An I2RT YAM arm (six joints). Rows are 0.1 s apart.
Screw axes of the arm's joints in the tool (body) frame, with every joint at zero. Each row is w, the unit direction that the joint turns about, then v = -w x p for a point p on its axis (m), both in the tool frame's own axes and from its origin. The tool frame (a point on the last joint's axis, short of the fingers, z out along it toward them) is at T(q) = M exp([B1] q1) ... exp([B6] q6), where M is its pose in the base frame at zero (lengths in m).
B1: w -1 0 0 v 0 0.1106 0
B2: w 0 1 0 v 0.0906 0 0.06
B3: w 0 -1 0 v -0.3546 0 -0.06
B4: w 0 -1 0 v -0.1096 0 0
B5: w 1 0 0 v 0 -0.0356 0
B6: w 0 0 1 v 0 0 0
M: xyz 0.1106 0 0.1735 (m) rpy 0 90 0 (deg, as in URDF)
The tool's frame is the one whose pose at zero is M.
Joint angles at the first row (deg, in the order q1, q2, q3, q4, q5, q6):
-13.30 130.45 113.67 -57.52 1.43 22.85
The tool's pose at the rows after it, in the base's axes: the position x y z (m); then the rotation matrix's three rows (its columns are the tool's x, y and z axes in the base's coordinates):
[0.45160, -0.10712, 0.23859], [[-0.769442, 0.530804, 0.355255], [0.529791, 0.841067, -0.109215], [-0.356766, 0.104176, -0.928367]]
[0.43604, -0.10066, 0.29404], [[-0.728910, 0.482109, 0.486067], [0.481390, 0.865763, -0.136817], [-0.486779, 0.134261, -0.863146]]
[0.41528, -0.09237, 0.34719], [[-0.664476, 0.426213, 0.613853], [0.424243, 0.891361, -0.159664], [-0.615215, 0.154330, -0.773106]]
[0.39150, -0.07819, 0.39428], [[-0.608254, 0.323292, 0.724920], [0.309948, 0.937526, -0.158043], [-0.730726, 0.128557, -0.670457]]
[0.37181, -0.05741, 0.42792], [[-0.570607, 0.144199, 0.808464], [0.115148, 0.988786, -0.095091], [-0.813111, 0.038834, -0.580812]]
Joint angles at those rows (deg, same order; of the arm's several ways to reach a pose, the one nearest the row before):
-13.23 125.01 113.67 -56.88 1.43 19.86
-12.89 117.88 113.67 -55.48 1.43 17.87
-12.43 110.89 113.67 -53.43 1.37 15.75
-11.22 104.42 113.67 -51.35 0.80 10.70
-8.95 99.59 113.67 -49.61 -1.82 1.43

